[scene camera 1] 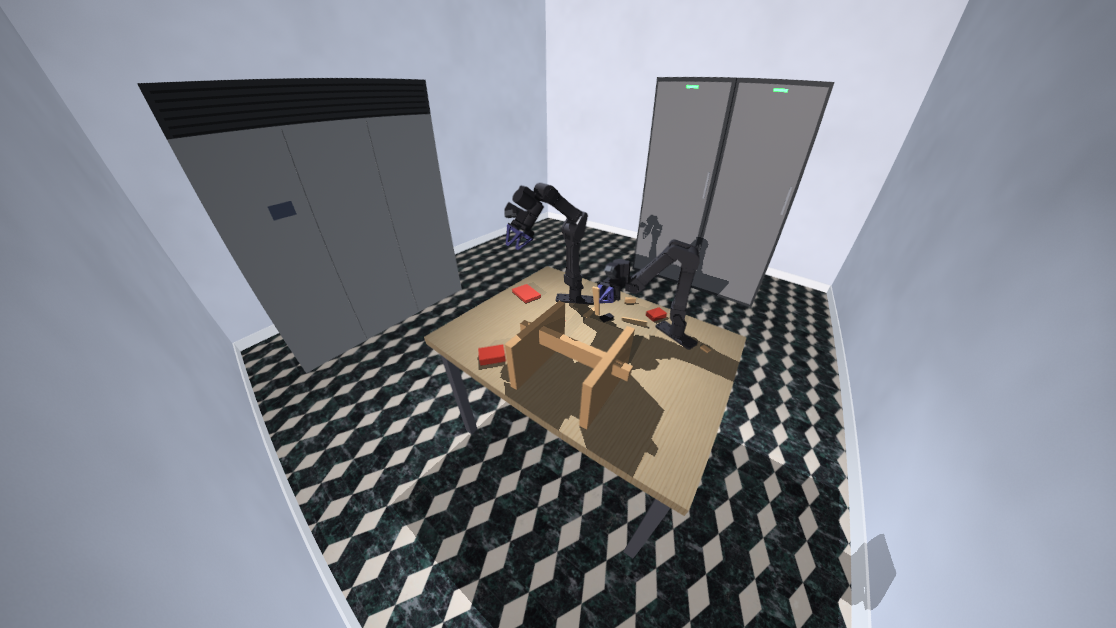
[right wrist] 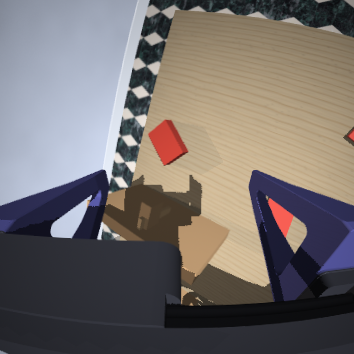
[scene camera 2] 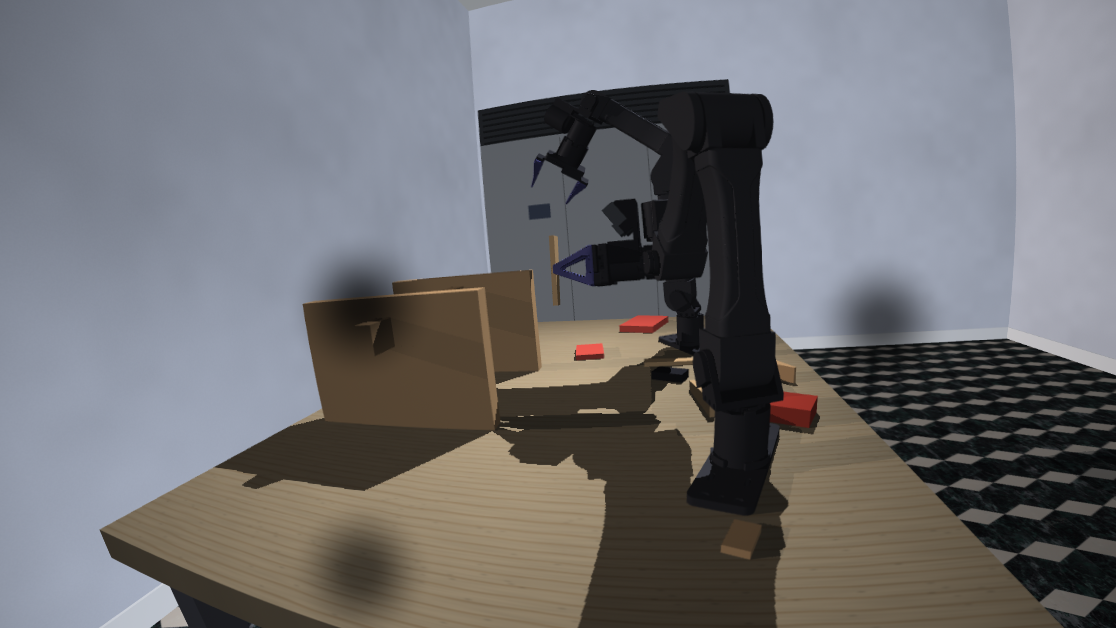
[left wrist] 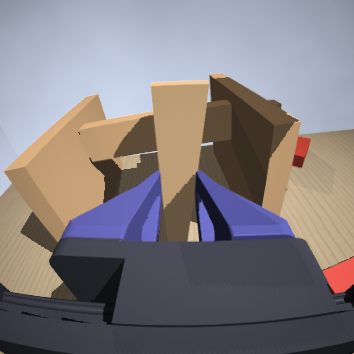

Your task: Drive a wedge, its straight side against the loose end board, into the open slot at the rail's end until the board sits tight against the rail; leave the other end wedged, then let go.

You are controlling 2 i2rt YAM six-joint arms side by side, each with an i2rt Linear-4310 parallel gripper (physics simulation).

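Frame: origin at the left arm's base, x ahead, y left, z up, level; millimetres.
Seen in the pictures: left gripper, between the fingertips: [scene camera 1: 596,301] [scene camera 2: 554,269] [left wrist: 177,178]; right gripper, between the fingertips: [scene camera 1: 511,247] [right wrist: 178,177] [scene camera 2: 549,195]; left arm's base, origin of its link: [scene camera 1: 675,335] [scene camera 2: 739,463]; right arm's base, origin of its link: [scene camera 1: 574,299] [scene camera 2: 690,346].
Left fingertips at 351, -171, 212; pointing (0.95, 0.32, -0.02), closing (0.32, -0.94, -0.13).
Note:
Offsets run from my left fingertips to a thing's middle, as dx, dy, dz. "spot": to the spot under its first point. Level surfaces: height alone.
A pale, tapered wooden wedge @(+1, -2, -2) [scene camera 1: 597,301] [scene camera 2: 554,249] [left wrist: 180,120] stands upright in the air, wide end up. My left gripper [scene camera 1: 602,293] [scene camera 2: 555,268] [left wrist: 177,178] is shut on it, behind the frame. A wooden rail @(+200, +117, -59) [scene camera 1: 575,349] [left wrist: 120,131] joins two upright end boards: one board @(+143, +253, -109) [scene camera 1: 607,378] [scene camera 2: 405,371] [left wrist: 67,185] at the right in scene camera 1, the other board @(+256, -16, -109) [scene camera 1: 533,343] [scene camera 2: 512,335] [left wrist: 250,135] at the left. A rail end @(spot: +132, +311, -40) [scene camera 1: 625,370] sticks out beyond the right-hand board; its slot is too small to make out. My right gripper [scene camera 1: 518,237] [scene camera 2: 555,187] [right wrist: 178,177] is open and empty, high up.
Red blocks @(+55, -509, -203) [scene camera 1: 526,293] @(+404, -147, -197) [scene camera 1: 492,355] @(-386, +17, -200) [scene camera 1: 656,314] [scene camera 2: 794,409] [right wrist: 168,142] lie on the table @(dz -212) [scene camera 1: 702,406] [scene camera 2: 483,546]. A small wooden block @(-384, +311, -208) [scene camera 1: 704,348] [scene camera 2: 741,538] lies by the left arm's base. A thin wooden piece @(-254, -3, -204) [scene camera 1: 634,321] and a black object @(-166, -101, -205) [scene camera 1: 605,317] [scene camera 2: 669,374] lie behind the frame.

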